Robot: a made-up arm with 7 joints.
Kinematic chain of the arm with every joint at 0, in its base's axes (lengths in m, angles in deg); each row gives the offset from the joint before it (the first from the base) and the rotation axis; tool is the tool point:
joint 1: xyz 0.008 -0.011 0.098 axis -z
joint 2: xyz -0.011 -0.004 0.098 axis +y
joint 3: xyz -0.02 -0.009 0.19 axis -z
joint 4: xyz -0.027 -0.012 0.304 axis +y
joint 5: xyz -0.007 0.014 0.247 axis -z
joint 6: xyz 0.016 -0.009 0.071 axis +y
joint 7: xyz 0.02 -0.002 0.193 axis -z
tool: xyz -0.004 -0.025 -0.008
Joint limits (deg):
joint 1: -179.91..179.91
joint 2: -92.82..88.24
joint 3: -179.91..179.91
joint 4: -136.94..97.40
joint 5: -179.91..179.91
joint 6: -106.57..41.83
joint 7: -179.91..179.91
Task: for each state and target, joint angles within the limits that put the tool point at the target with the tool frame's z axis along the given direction. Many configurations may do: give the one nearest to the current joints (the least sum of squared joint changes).
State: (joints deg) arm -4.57 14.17 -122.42 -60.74 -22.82 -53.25 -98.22
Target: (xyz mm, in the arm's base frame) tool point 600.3 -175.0 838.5 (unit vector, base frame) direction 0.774 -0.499 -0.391
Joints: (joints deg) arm -5.72 29.61 -121.54 -18.64 -24.75 -72.04 -97.50
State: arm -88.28 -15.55 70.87 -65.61 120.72 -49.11 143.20
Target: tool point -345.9 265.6 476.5 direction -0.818 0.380 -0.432
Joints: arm -63.46 39.25 69.90 -117.81 94.60 -33.34 139.76
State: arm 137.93 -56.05 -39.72 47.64 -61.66 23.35 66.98
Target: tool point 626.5 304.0 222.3 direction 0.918 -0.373 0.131
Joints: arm 111.77 -92.82 -78.95 86.21 -38.23 5.73 103.10
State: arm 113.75 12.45 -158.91 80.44 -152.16 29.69 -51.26
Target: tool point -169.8 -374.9 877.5 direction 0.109 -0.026 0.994
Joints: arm 118.82 67.35 -166.47 81.23 -151.83 13.75 -53.27
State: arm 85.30 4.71 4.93 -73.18 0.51 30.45 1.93
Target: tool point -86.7 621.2 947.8 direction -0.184 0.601 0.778
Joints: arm 86.18 -25.48 9.60 -28.31 31.53 19.88 6.75
